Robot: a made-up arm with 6 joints.
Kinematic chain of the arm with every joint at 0, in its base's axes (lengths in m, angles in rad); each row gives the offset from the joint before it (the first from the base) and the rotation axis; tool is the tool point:
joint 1: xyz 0 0 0.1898 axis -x
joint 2: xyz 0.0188 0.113 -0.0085 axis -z
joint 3: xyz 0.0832 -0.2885 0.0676 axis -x
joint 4: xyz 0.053 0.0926 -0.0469 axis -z
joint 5: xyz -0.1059 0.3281 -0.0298 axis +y
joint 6: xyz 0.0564 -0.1 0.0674 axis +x
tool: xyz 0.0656 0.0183 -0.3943
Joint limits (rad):
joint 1: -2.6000..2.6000
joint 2: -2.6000..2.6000
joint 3: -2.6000..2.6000
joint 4: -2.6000..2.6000
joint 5: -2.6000..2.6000
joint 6: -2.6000..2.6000
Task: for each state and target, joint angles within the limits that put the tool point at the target. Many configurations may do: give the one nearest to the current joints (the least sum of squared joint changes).
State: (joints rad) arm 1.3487 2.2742 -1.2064 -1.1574 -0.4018 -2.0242
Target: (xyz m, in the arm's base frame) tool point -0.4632 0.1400 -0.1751
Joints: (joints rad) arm 1.4012 2.4142 -1.2272 -1.1300 -0.4656 -2.1784
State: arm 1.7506 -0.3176 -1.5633 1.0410 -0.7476 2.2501
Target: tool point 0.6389 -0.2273 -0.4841
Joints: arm 2.4875 -1.0732 -1.2708 1.3773 -0.6418 1.7692
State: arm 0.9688 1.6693 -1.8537 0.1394 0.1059 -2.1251
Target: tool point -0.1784 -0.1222 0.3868
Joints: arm 1.0417 1.1268 -1.9006 -0.0083 0.4288 -1.9665
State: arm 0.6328 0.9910 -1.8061 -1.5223 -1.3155 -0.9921
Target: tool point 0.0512 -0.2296 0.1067
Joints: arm 0.1670 0.6609 -2.0372 -1.2887 -1.6526 -1.7626
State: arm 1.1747 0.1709 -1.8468 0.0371 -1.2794 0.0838
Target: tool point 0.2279 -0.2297 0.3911
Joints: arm 0.4160 0.2894 -1.9525 0.4760 -1.4979 -0.5442
